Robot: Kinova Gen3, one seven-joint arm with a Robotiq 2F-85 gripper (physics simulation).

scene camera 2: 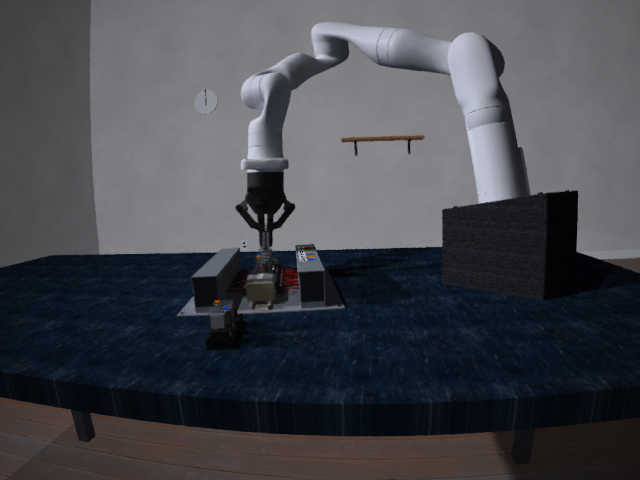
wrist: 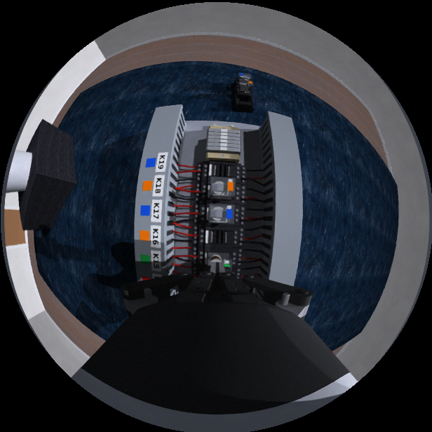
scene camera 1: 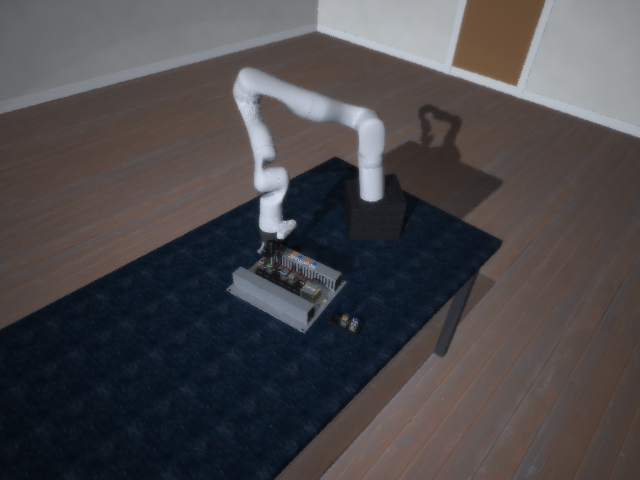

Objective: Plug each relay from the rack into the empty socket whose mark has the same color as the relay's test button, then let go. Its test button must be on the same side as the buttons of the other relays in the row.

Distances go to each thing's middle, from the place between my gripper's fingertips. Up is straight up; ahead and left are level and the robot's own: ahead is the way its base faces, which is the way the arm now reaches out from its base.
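Scene:
Here is the grey mounting plate [scene camera 2: 288, 302], and I see that it is 7 cm below my hand and 7 cm to the left of it.

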